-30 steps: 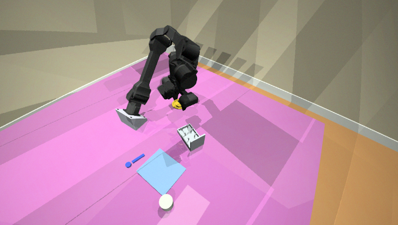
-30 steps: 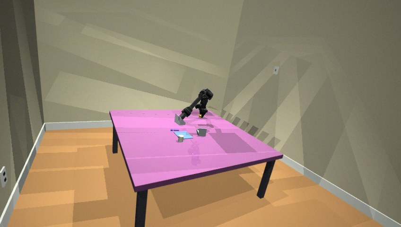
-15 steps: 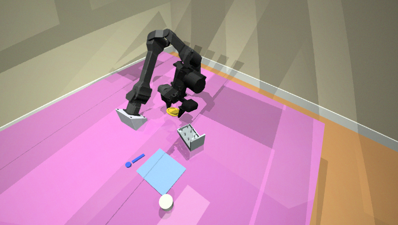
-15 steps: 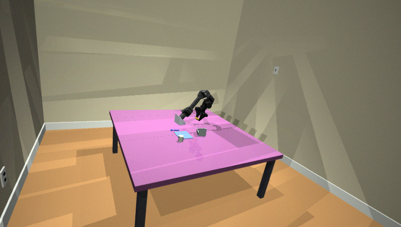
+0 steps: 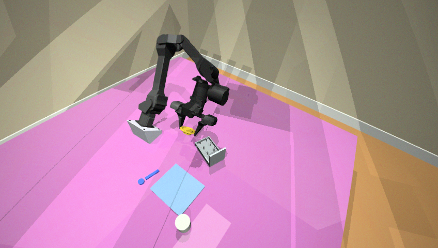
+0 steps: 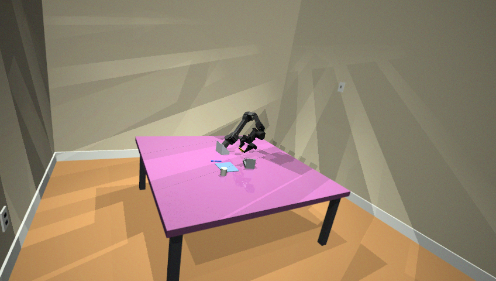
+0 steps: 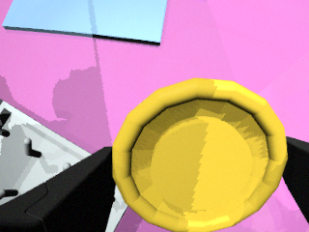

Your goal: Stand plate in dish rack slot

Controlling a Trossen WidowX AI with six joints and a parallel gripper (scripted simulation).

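My gripper tip is 90 mm short of the grey dish rack, 60 mm above it and 40 mm to the right of it. The rest, counted from my gripper tip: light blue mat: 150 mm to the right, 120 mm ahead, 80 mm below; yellow plate: 10 mm above; blue spoon: 210 mm to the right, 80 mm below, 10 mm ahead.
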